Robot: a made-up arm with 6 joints.
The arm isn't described. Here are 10 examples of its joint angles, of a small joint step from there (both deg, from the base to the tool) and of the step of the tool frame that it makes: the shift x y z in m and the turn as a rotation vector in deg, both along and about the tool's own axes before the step.
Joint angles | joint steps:
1: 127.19 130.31 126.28 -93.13 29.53 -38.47 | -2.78 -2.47 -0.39 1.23 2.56 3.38
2: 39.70 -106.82 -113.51 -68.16 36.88 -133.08 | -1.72 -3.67 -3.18 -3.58 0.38 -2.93
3: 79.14 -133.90 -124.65 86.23 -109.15 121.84 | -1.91 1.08 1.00 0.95 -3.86 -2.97
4: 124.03 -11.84 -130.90 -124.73 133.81 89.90 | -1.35 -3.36 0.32 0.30 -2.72 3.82
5: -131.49 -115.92 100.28 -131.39 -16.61 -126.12 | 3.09 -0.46 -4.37 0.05 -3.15 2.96
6: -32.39 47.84 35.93 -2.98 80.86 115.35 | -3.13 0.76 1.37 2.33 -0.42 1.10
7: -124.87 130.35 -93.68 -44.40 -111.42 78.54 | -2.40 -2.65 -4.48 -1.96 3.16 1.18
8: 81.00 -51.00 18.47 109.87 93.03 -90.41 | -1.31 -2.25 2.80 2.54 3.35 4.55
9: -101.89 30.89 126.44 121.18 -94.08 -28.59 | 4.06 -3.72 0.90 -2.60 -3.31 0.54
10: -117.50 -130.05 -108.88 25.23 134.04 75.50 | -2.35 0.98 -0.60 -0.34 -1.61 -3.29
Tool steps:
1: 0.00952 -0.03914 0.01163 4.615 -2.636 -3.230
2: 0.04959 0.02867 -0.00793 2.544 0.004 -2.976
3: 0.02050 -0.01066 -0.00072 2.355 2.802 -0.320
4: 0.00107 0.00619 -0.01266 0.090 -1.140 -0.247
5: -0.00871 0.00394 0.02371 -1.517 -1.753 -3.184
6: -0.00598 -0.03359 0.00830 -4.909 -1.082 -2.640
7: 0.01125 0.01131 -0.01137 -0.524 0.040 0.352
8: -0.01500 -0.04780 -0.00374 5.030 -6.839 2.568
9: -0.05522 -0.02616 -0.02127 -0.691 -4.323 7.775
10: 0.03366 0.01630 -0.01824 2.288 4.649 3.100
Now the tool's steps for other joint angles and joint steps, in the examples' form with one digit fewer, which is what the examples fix.
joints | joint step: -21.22 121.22 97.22 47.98 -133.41 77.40 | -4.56 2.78 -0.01 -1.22 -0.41 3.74
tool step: 0.0366 -0.0166 -0.0354 -0.34 0.60 -1.68
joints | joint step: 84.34 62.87 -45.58 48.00 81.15 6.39 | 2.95 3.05 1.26 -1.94 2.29 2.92
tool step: 0.0144 0.0638 0.0078 -4.94 -2.08 0.26
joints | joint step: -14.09 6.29 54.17 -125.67 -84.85 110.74 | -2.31 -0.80 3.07 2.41 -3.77 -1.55
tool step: 0.0136 -0.0041 0.0358 8.13 -0.02 0.19
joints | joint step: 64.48 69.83 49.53 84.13 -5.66 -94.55 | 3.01 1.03 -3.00 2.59 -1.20 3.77
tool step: -0.0210 -0.0477 -0.0277 -3.35 -7.05 5.23
